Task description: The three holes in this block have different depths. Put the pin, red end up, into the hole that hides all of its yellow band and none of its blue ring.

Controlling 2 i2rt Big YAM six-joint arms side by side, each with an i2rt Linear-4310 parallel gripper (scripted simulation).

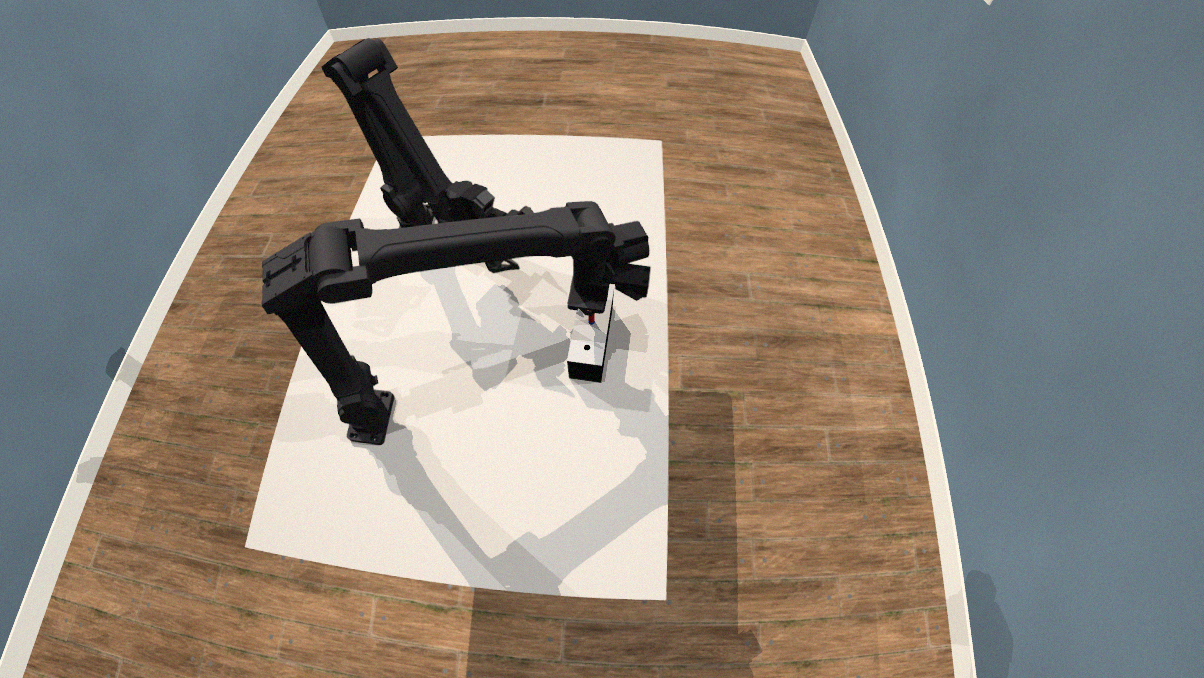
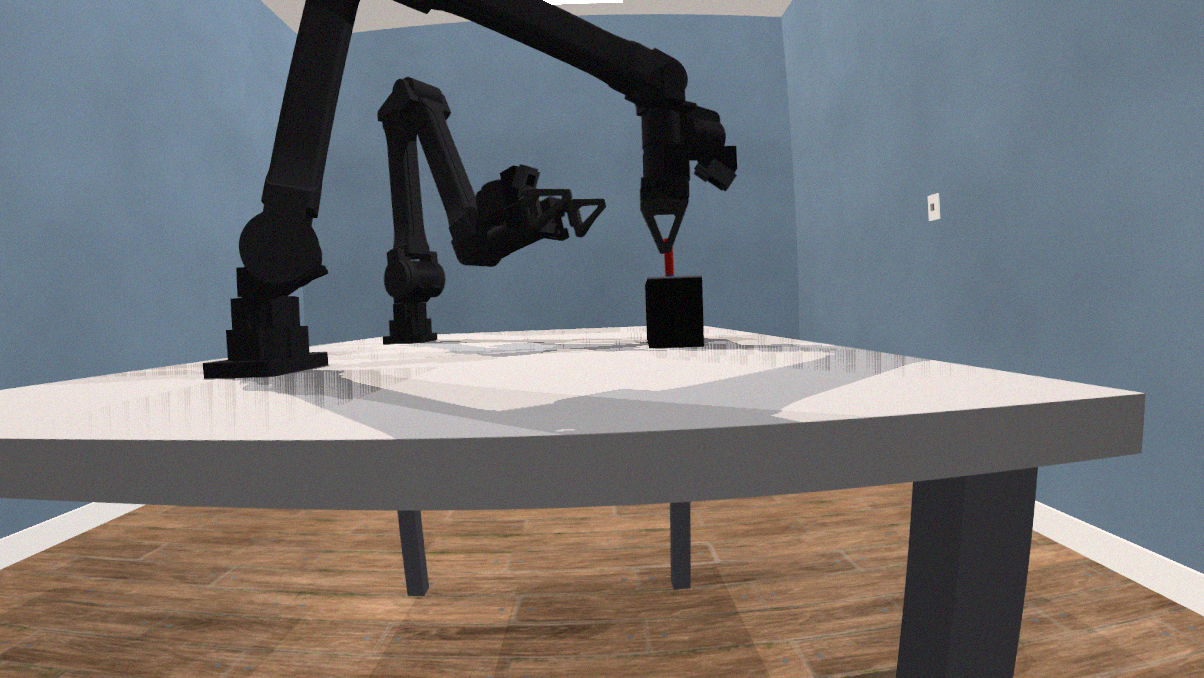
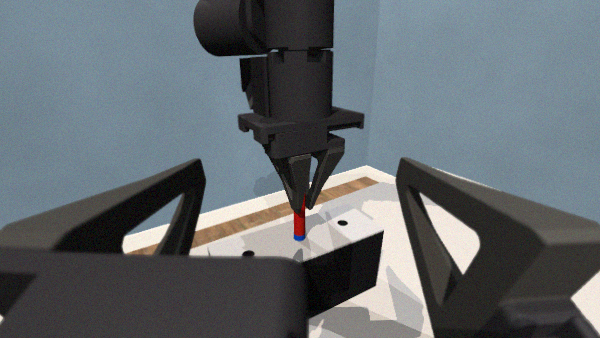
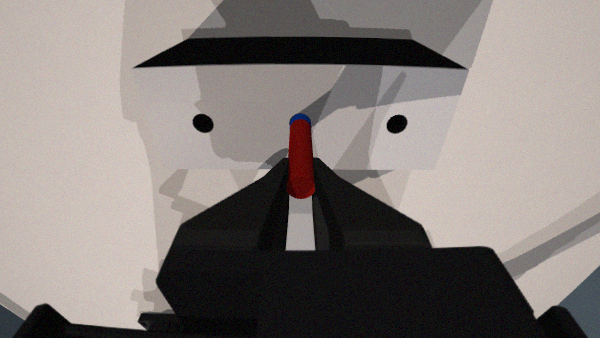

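Left gripper (image 2: 588,198) visible, likewise the left gripper (image 3: 300,169). Right gripper (image 2: 665,253) visible, also as the right gripper (image 1: 588,312), the gripper (image 3: 301,209) and the gripper (image 4: 300,168). A pin (image 4: 300,184) is present. A block (image 2: 674,304) is present, visible too as the block (image 1: 586,356) and the block (image 3: 341,251).
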